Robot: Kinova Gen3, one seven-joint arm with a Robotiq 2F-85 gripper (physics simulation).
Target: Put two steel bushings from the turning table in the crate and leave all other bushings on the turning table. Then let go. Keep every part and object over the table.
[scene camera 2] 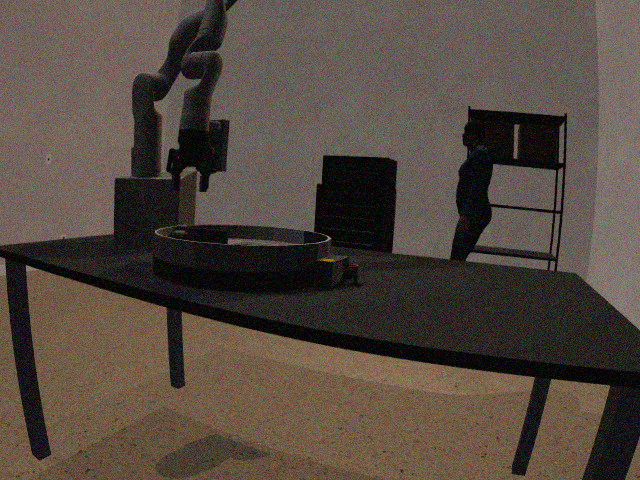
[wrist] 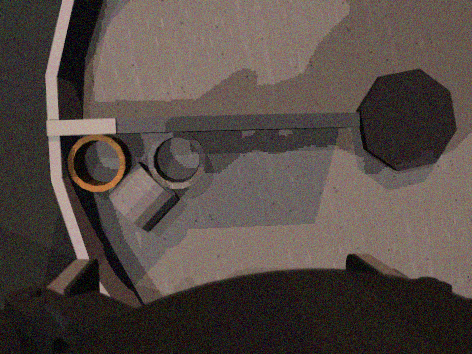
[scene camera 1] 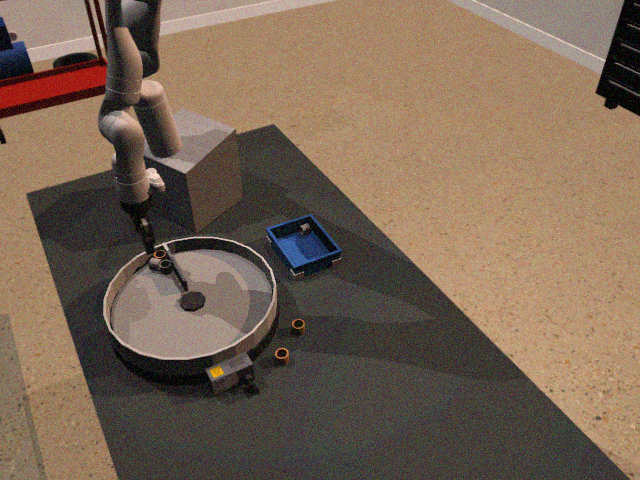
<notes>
I see my gripper (scene camera 2: 188,191), a round turning table (scene camera 1: 206,322) and a blue crate (scene camera 1: 302,255).
My gripper is seen too in the wrist view (wrist: 224,285) and in scene camera 1 (scene camera 1: 145,242). The round turning table also shows in scene camera 2 (scene camera 2: 235,258) and in the wrist view (wrist: 324,135).
</notes>
